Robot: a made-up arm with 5 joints.
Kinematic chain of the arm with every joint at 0, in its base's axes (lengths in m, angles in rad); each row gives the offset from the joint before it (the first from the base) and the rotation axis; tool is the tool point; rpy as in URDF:
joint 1: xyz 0.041 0 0.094 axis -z
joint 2: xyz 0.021 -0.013 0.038 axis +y
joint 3: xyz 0.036 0 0.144 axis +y
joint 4: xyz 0.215 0 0.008 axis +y
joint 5: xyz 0.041 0.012 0 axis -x
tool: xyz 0 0 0 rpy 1.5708 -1.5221 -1.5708
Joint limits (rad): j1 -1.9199..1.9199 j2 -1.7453..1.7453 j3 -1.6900..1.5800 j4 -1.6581..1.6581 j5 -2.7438..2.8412
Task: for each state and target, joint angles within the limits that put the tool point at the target. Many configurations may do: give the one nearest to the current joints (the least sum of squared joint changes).
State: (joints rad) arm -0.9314 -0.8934 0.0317 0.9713 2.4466
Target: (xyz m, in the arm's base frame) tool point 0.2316 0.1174 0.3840
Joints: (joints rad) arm -0.5565 -0.3669 -0.1635 0.8019 2.4466
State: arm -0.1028 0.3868 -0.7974 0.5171 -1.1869
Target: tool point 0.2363 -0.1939 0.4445
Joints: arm 0.7782 0.3563 -1.1972 0.1996 -1.1869
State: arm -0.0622 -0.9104 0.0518 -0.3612 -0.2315
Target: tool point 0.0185 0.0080 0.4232
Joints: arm 0.3835 -1.4380 0.3340 -0.3815 -0.2315
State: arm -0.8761 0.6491 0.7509 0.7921 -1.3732
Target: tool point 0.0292 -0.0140 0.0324
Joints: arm -0.8158 0.8274 1.4218 0.9376 -1.3732
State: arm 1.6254 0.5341 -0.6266 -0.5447 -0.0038
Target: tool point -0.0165 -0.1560 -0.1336
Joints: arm 1.9179 1.4059 0.2720 -0.4121 -0.0038
